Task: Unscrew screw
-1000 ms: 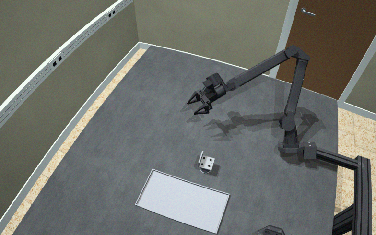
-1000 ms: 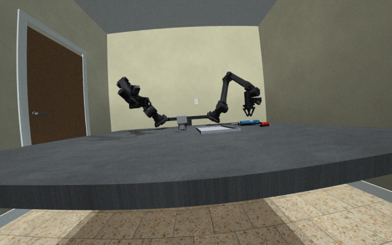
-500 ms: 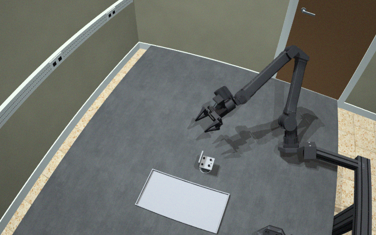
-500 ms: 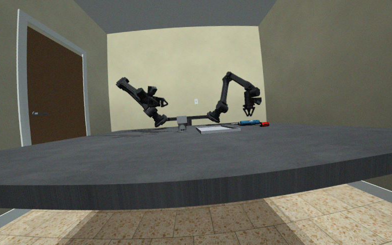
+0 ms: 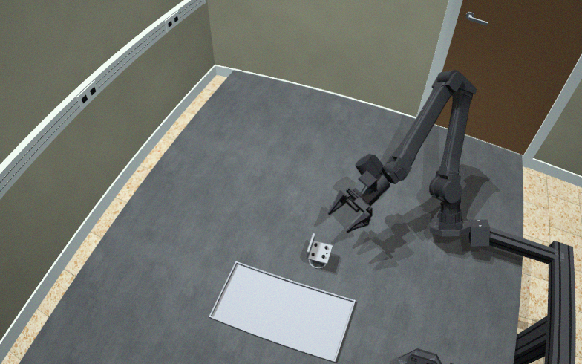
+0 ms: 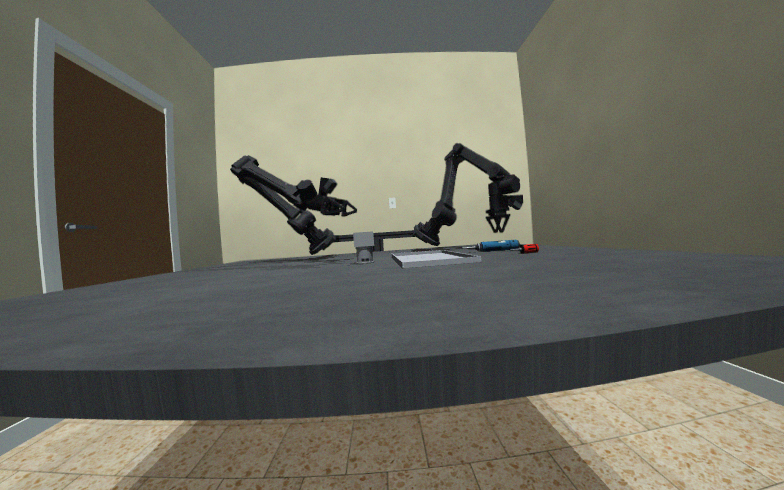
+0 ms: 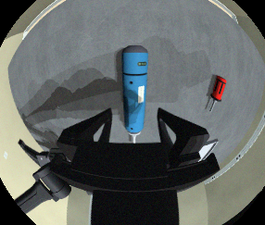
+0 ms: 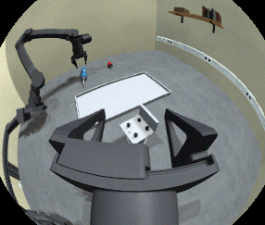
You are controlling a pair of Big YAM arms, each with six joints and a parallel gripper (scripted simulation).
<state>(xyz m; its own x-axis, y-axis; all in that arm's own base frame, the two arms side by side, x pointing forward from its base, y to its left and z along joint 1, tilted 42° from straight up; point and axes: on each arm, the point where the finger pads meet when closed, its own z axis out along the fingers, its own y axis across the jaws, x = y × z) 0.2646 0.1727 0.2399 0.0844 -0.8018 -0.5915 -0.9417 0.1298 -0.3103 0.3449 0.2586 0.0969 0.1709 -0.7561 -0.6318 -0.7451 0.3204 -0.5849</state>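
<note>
Now: right hand 40 mm short of the grey bracket, 50 mm to the right of it and 130 mm above it. Round my right hand: flat white tray 80 mm ahead, 270 mm to the left, 190 mm below; then red-handled screwdriver 140 mm ahead, 600 mm to the left, 180 mm below.
</note>
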